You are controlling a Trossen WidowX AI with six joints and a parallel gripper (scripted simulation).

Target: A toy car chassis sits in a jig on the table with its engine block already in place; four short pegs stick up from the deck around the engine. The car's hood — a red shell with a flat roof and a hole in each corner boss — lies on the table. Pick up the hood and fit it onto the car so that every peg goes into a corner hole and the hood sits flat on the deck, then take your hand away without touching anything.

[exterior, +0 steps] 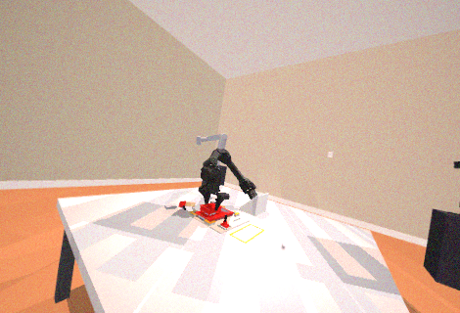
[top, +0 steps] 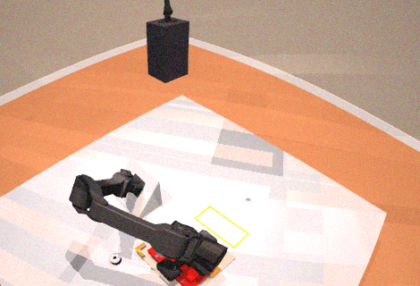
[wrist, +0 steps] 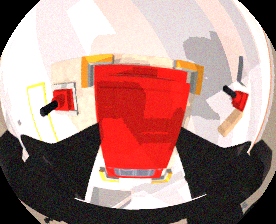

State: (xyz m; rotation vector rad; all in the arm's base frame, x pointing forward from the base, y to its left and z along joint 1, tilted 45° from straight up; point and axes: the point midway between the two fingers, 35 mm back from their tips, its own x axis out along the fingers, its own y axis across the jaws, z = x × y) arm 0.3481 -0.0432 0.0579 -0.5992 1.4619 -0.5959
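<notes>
Now: the red hood 10 mm above my gripper tip.
</notes>
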